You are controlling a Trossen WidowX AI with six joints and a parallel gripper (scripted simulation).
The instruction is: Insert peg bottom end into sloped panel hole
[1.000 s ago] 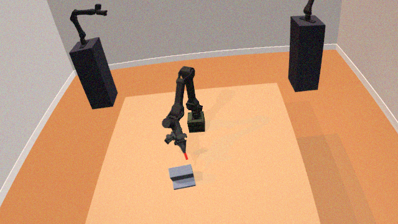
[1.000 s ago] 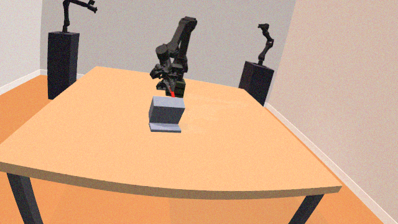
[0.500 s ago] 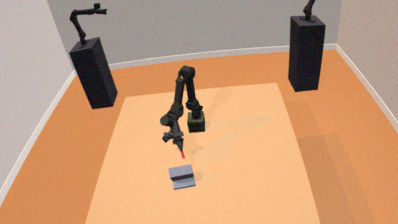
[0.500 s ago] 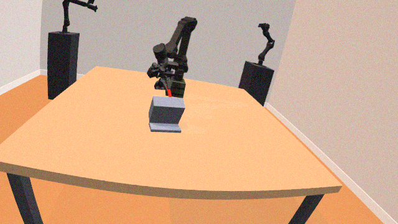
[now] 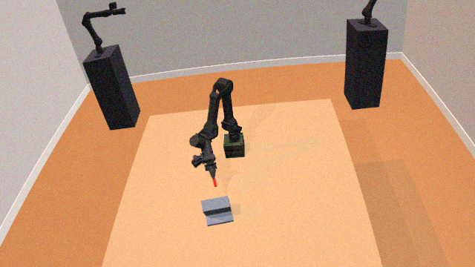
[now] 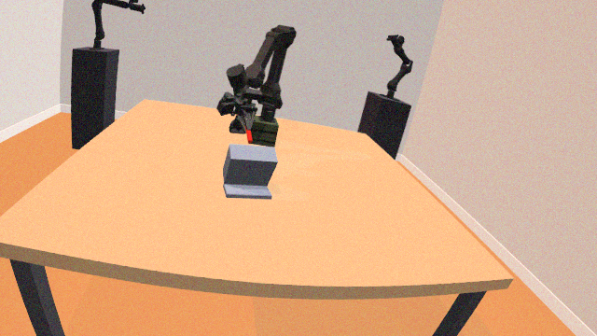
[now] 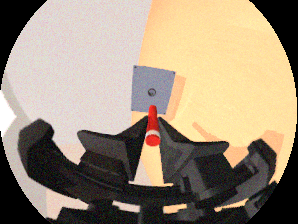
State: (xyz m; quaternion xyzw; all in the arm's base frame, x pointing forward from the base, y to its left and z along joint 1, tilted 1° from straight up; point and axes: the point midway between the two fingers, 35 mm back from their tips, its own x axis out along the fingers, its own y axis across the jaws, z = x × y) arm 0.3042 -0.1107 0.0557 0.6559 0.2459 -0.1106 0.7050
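Right now the grey-blue sloped panel is 120 mm ahead of my gripper tip, 60 mm below it and 10 mm to the left of it. Also, from my gripper tip: red peg (10 mm behind, 10 mm above); flat foot (150 mm ahead, 130 mm below, 10 mm to the left).
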